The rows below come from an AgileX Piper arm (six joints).
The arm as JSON. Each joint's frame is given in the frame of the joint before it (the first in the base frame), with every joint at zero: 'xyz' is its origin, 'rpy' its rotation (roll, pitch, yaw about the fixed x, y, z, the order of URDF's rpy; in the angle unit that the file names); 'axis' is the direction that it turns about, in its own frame. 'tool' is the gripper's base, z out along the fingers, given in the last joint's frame.
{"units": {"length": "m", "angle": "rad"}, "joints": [
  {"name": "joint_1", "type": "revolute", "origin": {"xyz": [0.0, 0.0, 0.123], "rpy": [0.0, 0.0, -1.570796]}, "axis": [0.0, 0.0, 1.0]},
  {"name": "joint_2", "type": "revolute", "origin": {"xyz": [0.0, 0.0, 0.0], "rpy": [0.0, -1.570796, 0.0]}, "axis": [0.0, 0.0, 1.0]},
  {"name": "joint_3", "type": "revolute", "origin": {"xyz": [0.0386, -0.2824, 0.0], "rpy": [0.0, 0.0, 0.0]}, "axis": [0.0, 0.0, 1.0]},
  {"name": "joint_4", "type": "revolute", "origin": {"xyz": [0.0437, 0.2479, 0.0], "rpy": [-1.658, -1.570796, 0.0]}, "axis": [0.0, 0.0, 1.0]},
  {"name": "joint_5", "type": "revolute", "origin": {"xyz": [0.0, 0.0, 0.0], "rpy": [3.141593, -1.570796, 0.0]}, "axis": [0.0, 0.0, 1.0]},
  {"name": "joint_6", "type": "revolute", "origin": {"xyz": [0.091, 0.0, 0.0], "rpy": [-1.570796, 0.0, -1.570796]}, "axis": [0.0, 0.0, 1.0]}
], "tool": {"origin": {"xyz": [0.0, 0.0, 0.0], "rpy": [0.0, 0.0, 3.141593]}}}
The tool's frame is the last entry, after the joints.
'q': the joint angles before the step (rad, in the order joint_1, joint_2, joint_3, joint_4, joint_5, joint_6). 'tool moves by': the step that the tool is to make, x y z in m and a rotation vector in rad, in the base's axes. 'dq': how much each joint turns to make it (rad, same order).
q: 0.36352 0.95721 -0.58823 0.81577 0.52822 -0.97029
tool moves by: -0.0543 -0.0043 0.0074 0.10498 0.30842 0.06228
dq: 0.00058 -0.16719 0.01125 -0.05910 0.36351 0.32800
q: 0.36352 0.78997 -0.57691 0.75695 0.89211 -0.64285
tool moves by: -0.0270 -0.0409 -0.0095 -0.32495 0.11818 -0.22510
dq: 0.00071 -0.14296 -0.00411 -0.50917 0.21401 0.46211
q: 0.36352 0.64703 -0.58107 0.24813 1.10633 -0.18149
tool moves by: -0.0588 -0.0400 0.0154 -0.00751 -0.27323 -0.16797
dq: 0.00035 -0.38196 -0.00776 -0.20723 0.11416 0.17391
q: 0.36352 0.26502 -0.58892 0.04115 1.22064 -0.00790
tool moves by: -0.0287 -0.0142 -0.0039 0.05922 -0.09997 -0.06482
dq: -0.00014 -0.17527 0.00403 -0.03601 0.05515 0.07124
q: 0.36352 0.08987 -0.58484 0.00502 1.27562 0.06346
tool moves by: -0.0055 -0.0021 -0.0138 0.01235 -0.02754 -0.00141
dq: 0.00008 -0.07319 0.04993 -0.00006 -0.00688 0.00228
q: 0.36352 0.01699 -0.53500 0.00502 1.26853 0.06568
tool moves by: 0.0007 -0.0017 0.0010 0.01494 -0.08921 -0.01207
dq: 0.00007 -0.03366 0.01323 -0.02153 -0.06826 0.00005
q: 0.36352 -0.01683 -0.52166 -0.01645 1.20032 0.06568
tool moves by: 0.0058 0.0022 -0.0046 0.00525 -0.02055 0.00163
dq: 0.00017 -0.00013 0.03219 -0.00042 -0.05317 -0.00183
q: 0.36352 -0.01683 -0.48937 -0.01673 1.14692 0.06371
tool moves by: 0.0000 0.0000 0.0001 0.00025 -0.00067 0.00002
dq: 0.00002 0.00001 -0.00022 0.00000 -0.00050 0.00000
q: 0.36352 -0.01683 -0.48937 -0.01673 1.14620 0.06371
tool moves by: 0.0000 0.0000 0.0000 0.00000 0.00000 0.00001
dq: 0.00001 0.00000 0.00000 0.00000 0.00000 0.00000
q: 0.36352 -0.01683 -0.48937 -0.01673 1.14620 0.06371
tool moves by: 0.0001 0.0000 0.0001 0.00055 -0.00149 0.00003
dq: 0.00042 0.00000 0.00012 -0.00039 -0.00169 0.00038
